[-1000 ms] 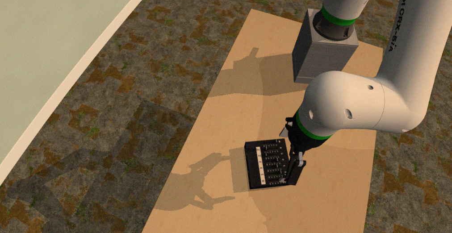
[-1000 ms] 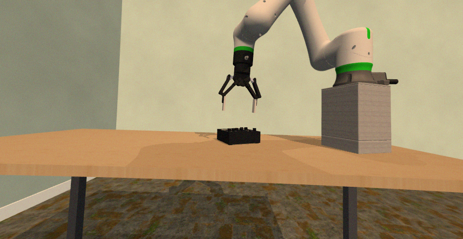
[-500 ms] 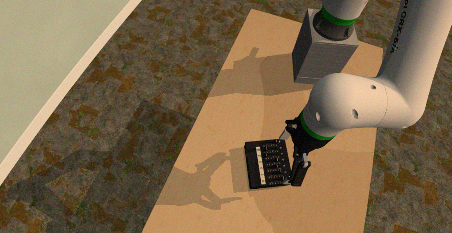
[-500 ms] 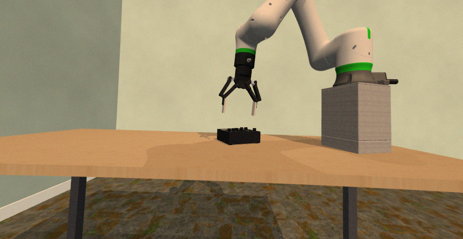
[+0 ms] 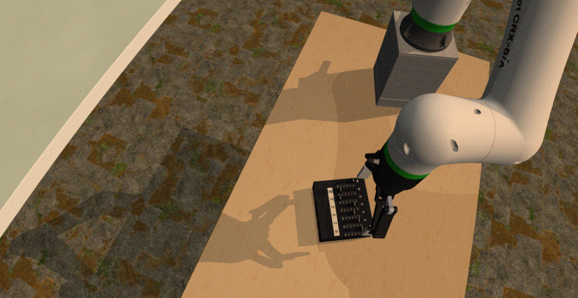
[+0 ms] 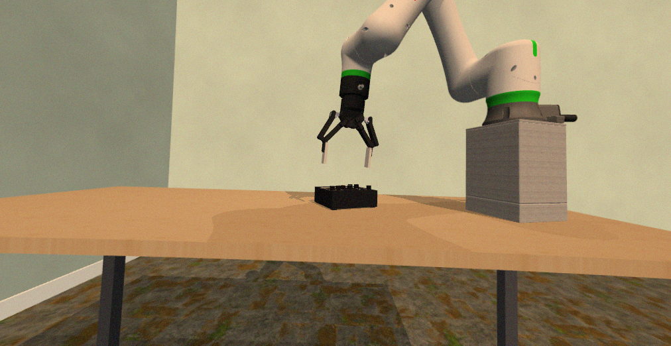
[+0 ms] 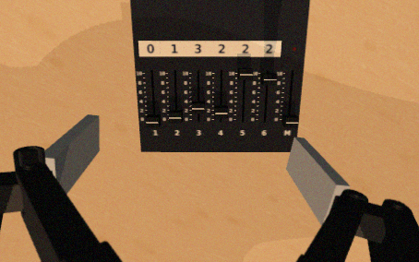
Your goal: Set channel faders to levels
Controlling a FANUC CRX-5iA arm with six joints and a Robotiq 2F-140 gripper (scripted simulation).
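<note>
My gripper is now 10 mm past the channel 5 cap, 60 mm to the left of it and 80 mm above it. Also, from my hand: channel 3 fader cap 10 mm ahead, 10 mm to the right, 80 mm below; channel 4 cap 10 mm behind, 20 mm to the right, 80 mm below; channel 2 fader cap 20 mm ahead, 10 mm to the left, 80 mm below.
</note>
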